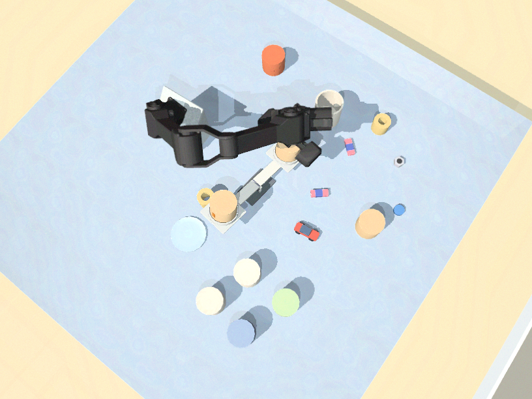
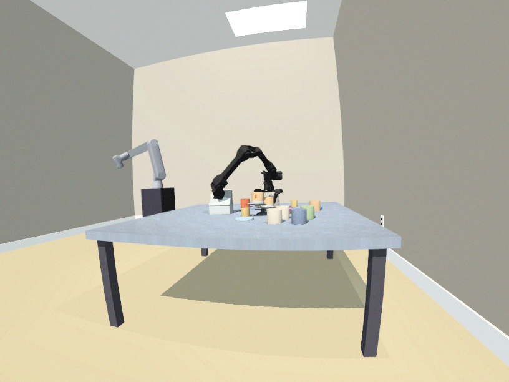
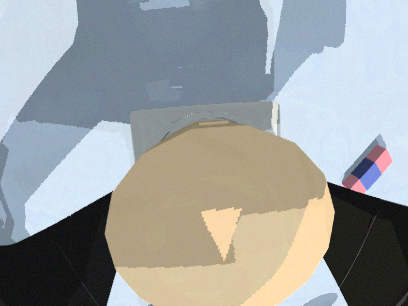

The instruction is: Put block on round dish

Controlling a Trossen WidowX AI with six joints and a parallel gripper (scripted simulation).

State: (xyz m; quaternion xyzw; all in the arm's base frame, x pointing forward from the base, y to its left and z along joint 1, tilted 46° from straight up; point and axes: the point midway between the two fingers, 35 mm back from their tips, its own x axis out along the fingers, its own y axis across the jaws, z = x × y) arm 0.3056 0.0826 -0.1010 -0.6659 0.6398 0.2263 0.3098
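Now: gripper tip right at the grey-white block. Also, from my gripper tip: orange cylinder (21 cm behind, 20 cm to the left, 1 cm below); tan cup (27 cm to the right, 7 cm above, 2 cm behind); red car (18 cm ahead, 15 cm to the right, 3 cm below).
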